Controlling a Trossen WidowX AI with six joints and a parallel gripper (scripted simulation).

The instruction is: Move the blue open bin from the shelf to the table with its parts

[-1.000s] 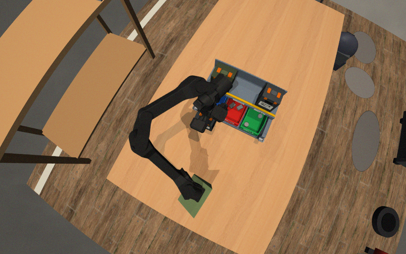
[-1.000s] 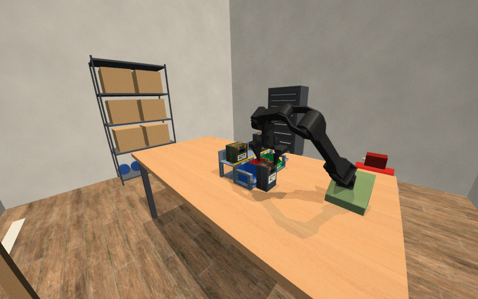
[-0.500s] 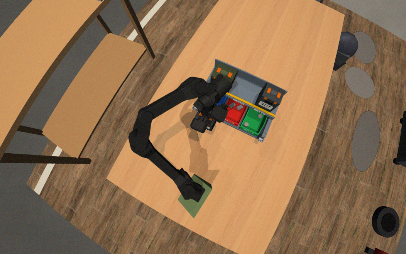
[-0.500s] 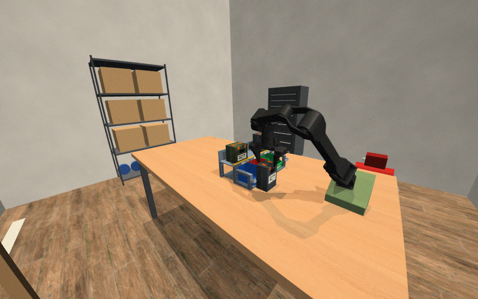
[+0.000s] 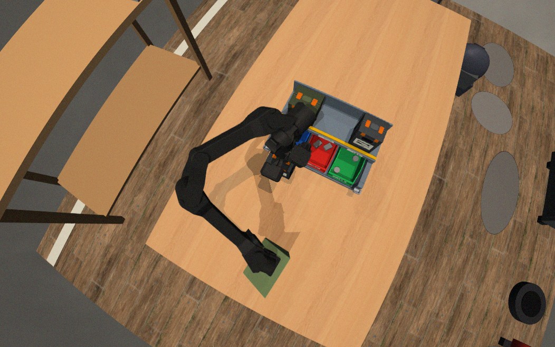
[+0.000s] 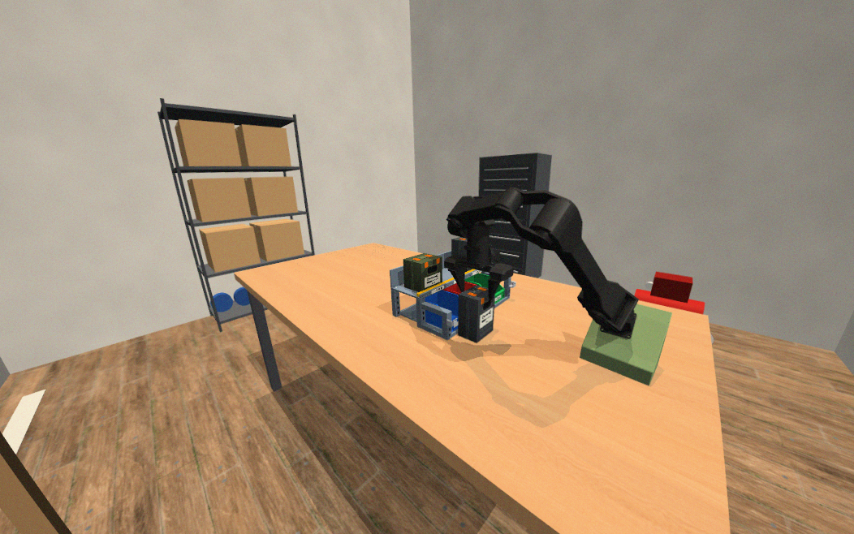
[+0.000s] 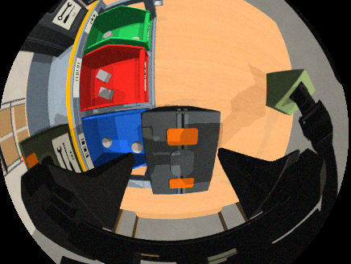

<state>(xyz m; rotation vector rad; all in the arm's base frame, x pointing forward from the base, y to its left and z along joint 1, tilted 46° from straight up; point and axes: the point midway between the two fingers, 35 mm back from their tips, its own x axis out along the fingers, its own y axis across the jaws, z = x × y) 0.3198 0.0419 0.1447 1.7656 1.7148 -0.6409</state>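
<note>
Right now my hand is 11 cm short of the blue open bin, 1 cm to the right of it and 11 cm above it. The rest, counted from my hand: olive case: 19 cm ahead, 2 cm to the left; red bin: 12 cm ahead, 10 cm to the right, 11 cm below; green bin: 12 cm ahead, 21 cm to the right, 11 cm below.
</note>
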